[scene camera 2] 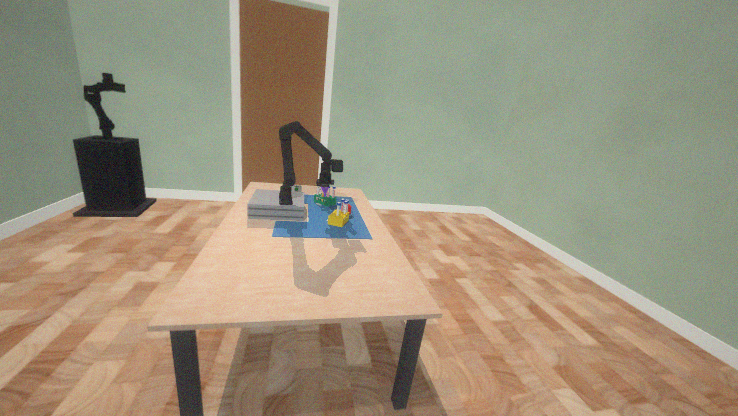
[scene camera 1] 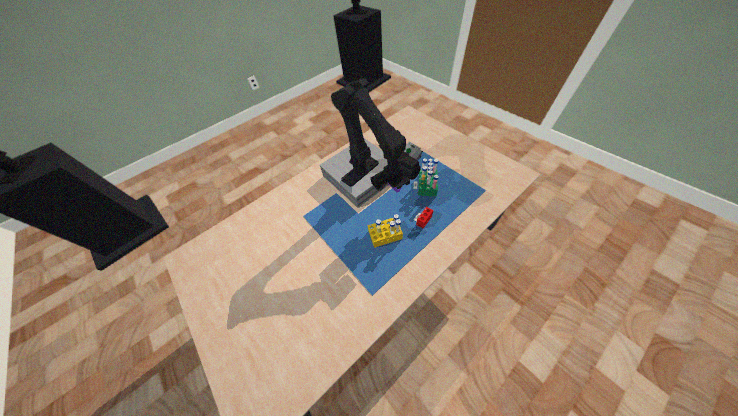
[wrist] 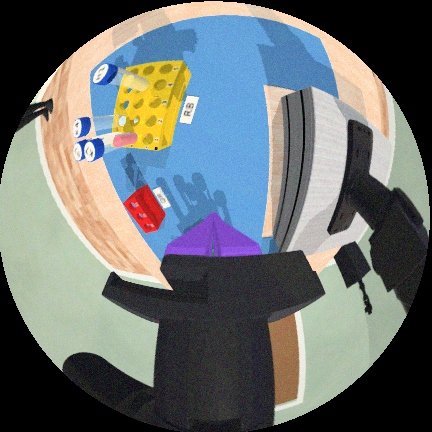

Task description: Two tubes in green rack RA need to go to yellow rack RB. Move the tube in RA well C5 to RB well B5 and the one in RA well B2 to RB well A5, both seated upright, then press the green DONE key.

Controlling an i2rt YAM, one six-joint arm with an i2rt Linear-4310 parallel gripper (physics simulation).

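Places are measured from the arm's base along level axes (x back, y up, z left), in centimetres.
Pixels of known places: gripper, fingertip midpoint: [scene camera 2: 325,196] [scene camera 1: 397,191] [wrist: 212,217]; arm's base at its link origin: [scene camera 2: 285,199] [scene camera 1: 360,171] [wrist: 352,183].
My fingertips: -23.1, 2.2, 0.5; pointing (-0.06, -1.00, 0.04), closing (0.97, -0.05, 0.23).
Note:
For each thing: its middle in the pictures, then the offset to it from my fingertips, as dx, dy, dz. Level surfaces: height alone.
- green rack RA at the middle of its body: [scene camera 1: 427,182] [scene camera 2: 325,199] -3.5, -7.7, +18.7
- yellow rack RB at the middle of its body: [wrist: 147,104] [scene camera 1: 385,232] [scene camera 2: 338,218] -6.1, -7.7, -15.7
- green DONE key at the middle of its body: [scene camera 1: 408,150] [scene camera 2: 296,189] +15.1, -3.9, +27.1
- small red rack at the middle of its body: [wrist: 145,208] [scene camera 1: 424,217] -14.4, -7.7, +1.2
- blue mat at its surface level: dy -10.3
My gripper [scene camera 1: 396,189] [scene camera 2: 325,190] [wrist: 212,217] is shut, its purple fingertips meeting with no tube visible between them. It is beside and over the green rack RA [scene camera 1: 427,190] [scene camera 2: 325,201], which holds several upright blue-capped tubes. In the wrist view the fingers and gripper body hide nearly all of RA, so wells C5 and B2 cannot be made out. The yellow rack RB [scene camera 1: 386,238] [scene camera 2: 338,219] [wrist: 171,120] holds several blue-capped tubes and has several empty wells. The green DONE key [scene camera 1: 408,150] [scene camera 2: 297,189] is on a small grey box behind the arm.
A small red rack [scene camera 1: 424,218] [scene camera 2: 349,208] [wrist: 150,212] stands between RA and RB on the blue mat [scene camera 1: 457,193] [scene camera 2: 294,227] [wrist: 225,125]. The arm's base sits on a grey layered block [scene camera 1: 335,178] [scene camera 2: 268,213] [wrist: 325,150] beside the mat.

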